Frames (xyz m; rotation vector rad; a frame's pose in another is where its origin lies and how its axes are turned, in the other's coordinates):
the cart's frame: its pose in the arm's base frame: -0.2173 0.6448 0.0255 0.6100 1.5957 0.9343
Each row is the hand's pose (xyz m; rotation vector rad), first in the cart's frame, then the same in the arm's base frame.
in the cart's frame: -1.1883 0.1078 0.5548 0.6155 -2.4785 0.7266
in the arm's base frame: 0.5866 -0.1066 0.7471 1.6985 -0.7598 -0.3317
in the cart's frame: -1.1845 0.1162 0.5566 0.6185 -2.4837 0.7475
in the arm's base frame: 0.5866 -0.0985 0.7518 1.7105 -0.7734 -0.3290
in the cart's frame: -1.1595 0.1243 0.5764 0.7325 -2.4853 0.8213
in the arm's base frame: 0.5992 -0.0692 0.7436 1.8018 -0.7903 -0.3820
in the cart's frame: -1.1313 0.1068 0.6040 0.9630 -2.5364 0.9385
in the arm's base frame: 0.6210 -0.0496 0.7119 1.9462 -0.8707 -0.5337
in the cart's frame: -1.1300 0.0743 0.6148 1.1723 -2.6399 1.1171
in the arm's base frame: 0.6342 -0.0638 0.6837 2.0762 -1.0558 -0.6882
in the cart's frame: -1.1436 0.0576 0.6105 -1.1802 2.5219 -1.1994
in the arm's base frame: 0.6348 -0.0849 0.6776 2.1552 -1.2163 -0.7480
